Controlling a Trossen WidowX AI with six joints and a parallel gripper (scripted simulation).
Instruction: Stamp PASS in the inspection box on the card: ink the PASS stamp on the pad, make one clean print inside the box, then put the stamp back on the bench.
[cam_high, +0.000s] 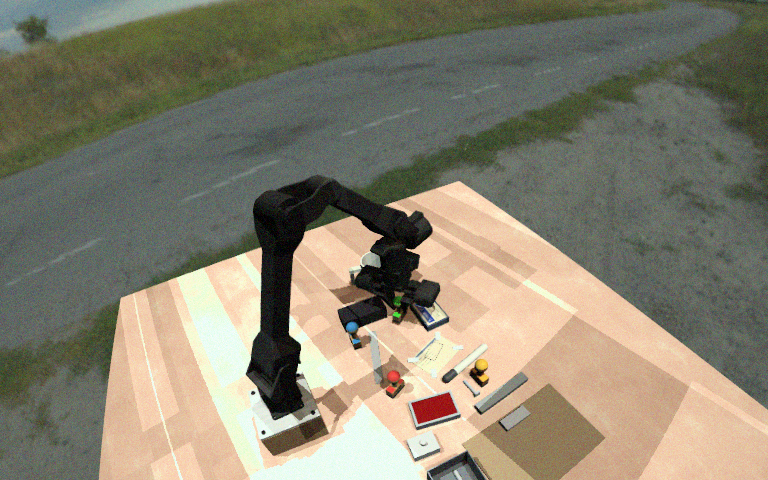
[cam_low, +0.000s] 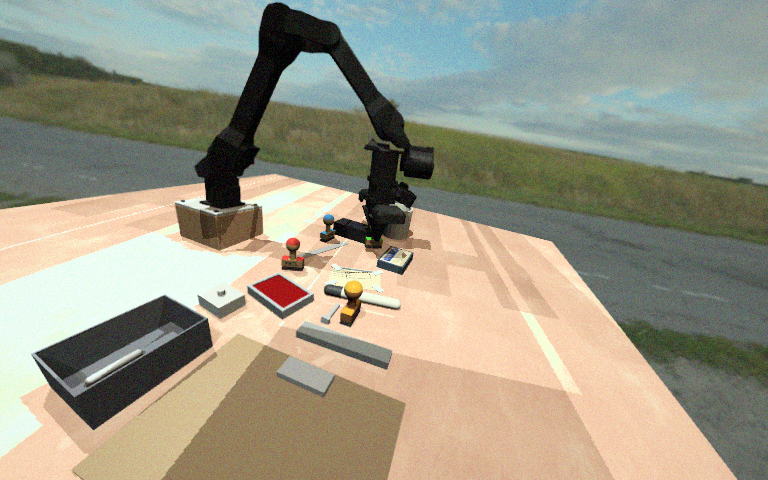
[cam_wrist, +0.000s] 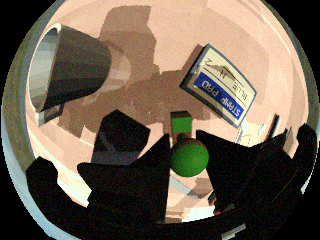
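Now: the green-knobbed stamp right at my gripper tip. From my gripper tip the other things lie so: blue-knobbed stamp: 130 mm behind, 10 mm below; then blue stamp pad: 60 mm ahead, 30 mm to the right, 20 mm below; then black box: 70 mm behind, 60 mm to the left, 20 mm below.
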